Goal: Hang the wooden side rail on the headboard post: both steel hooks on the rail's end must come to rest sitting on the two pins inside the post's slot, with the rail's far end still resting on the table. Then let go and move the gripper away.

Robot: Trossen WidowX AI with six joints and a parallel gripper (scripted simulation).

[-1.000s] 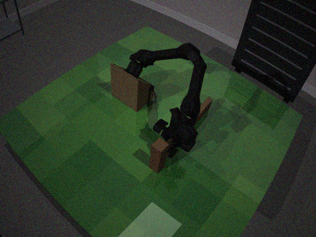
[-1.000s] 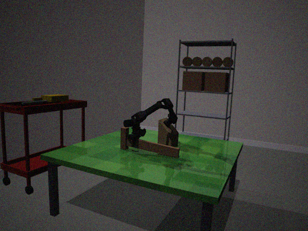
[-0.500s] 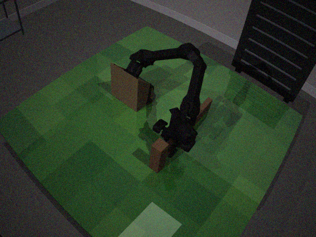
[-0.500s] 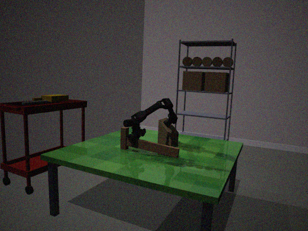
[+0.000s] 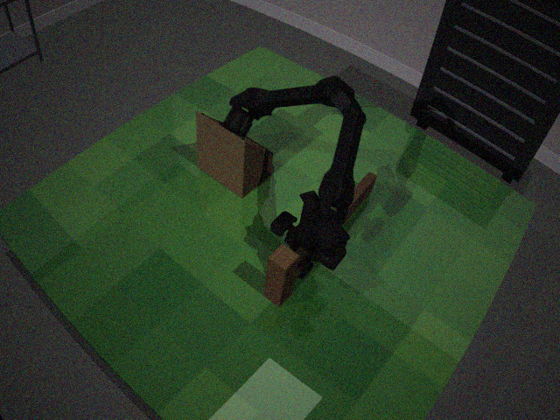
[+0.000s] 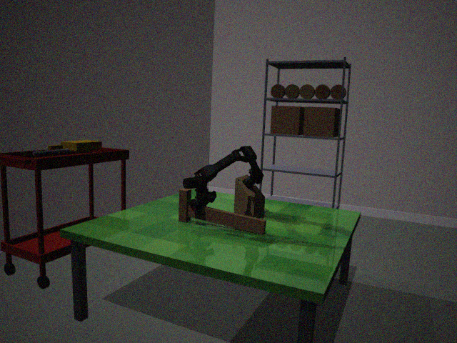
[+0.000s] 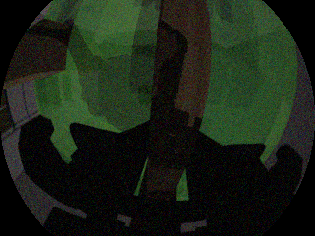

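The headboard post lies 100 mm to the right of my gripper tip, 40 mm above it and 10 mm behind it.
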